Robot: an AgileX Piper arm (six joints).
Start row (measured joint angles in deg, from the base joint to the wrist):
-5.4, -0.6, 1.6, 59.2, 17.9, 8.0
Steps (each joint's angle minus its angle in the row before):
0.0, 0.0, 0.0, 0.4, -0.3, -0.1
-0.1, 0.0, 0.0, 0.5, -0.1, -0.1
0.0, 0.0, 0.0, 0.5, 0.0, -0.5
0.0, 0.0, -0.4, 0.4, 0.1, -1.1
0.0, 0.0, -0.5, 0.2, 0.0, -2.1
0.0, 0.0, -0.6, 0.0, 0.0, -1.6
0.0, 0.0, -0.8, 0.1, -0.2, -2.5
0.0, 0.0, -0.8, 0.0, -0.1, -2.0
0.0, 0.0, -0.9, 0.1, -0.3, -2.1
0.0, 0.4, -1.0, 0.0, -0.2, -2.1
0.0, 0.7, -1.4, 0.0, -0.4, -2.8
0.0, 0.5, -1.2, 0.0, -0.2, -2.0
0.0, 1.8, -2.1, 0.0, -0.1, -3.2
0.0, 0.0, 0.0, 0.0, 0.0, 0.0
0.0, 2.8, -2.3, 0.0, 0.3, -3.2
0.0, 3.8, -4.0, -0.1, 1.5, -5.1
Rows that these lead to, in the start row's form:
-5.4, -0.6, 1.6, 59.6, 17.6, 7.9
-5.5, -0.6, 1.6, 60.1, 17.5, 7.8
-5.5, -0.6, 1.6, 60.6, 17.5, 7.3
-5.5, -0.6, 1.2, 61.0, 17.6, 6.2
-5.5, -0.6, 0.7, 61.2, 17.6, 4.1
-5.5, -0.6, 0.1, 61.2, 17.6, 2.5
-5.5, -0.6, -0.7, 61.3, 17.4, 0.0
-5.5, -0.6, -1.5, 61.3, 17.3, -2.0
-5.5, -0.6, -2.4, 61.4, 17.0, -4.1
-5.5, -0.2, -3.4, 61.4, 16.8, -6.2
-5.5, 0.5, -4.8, 61.4, 16.4, -9.0
-5.5, 1.0, -6.0, 61.4, 16.2, -11.0
-5.5, 2.8, -8.1, 61.4, 16.1, -14.2
-5.5, 2.8, -8.1, 61.4, 16.1, -14.2
-5.5, 5.6, -10.4, 61.4, 16.4, -17.4
-5.5, 9.4, -14.4, 61.3, 17.9, -22.5

